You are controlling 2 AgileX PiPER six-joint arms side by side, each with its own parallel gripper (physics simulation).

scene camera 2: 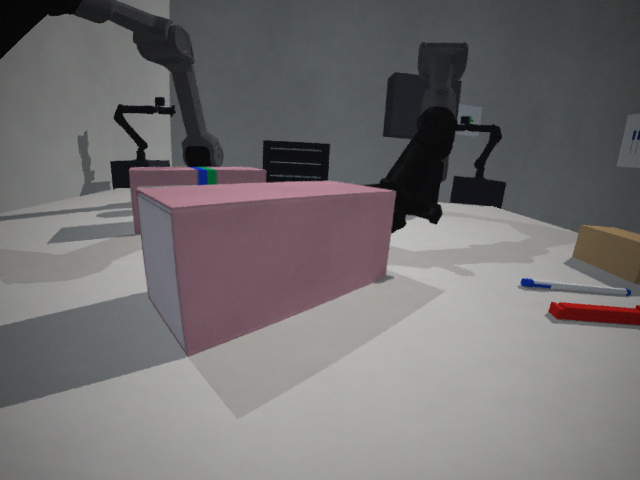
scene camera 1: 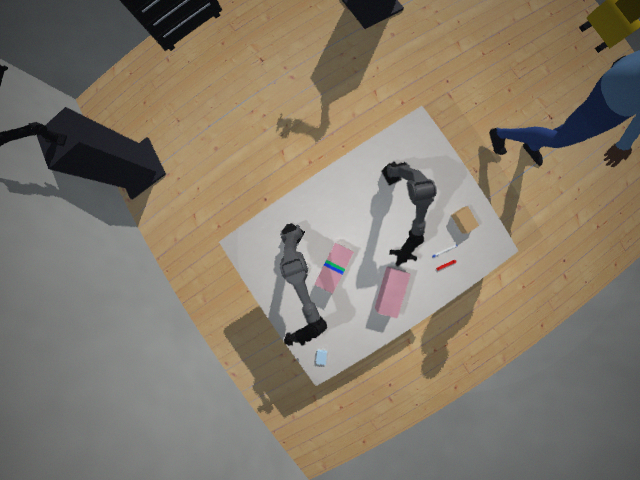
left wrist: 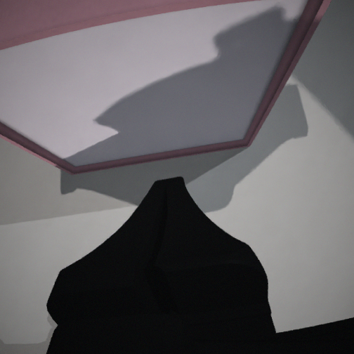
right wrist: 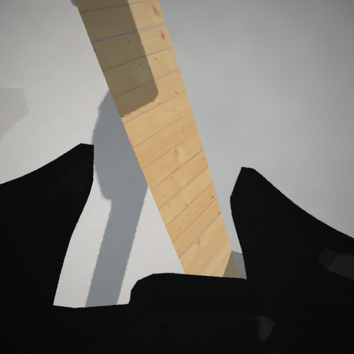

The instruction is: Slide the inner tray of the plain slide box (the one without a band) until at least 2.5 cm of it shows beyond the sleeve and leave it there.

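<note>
The plain pink slide box point(scene camera 1: 392, 291) point(scene camera 2: 289, 253) lies on the table without a band. Its pale inner tray point(scene camera 2: 161, 268) point(left wrist: 150, 90) shows as an end face, about flush in scene camera 2 and framed by the sleeve's rim in the left wrist view. My left gripper point(scene camera 1: 398, 262) point(left wrist: 172, 195) is shut and empty, just outside the box's upper end in scene camera 1. My right gripper point(scene camera 1: 287, 338) point(right wrist: 166, 173) is open and empty above the table's lower left edge, away from both boxes; its fingers are hidden in scene camera 2.
A pink box with a blue and green band point(scene camera 1: 341, 253) point(scene camera 2: 165, 175) lies between the arms. A light blue block point(scene camera 1: 321, 357) is near the bottom corner. A tan box point(scene camera 1: 464, 219) point(scene camera 2: 610, 250), a pen point(scene camera 1: 445, 251) point(scene camera 2: 584, 287) and a red object point(scene camera 1: 446, 265) point(scene camera 2: 594, 313) lie at the right.
</note>
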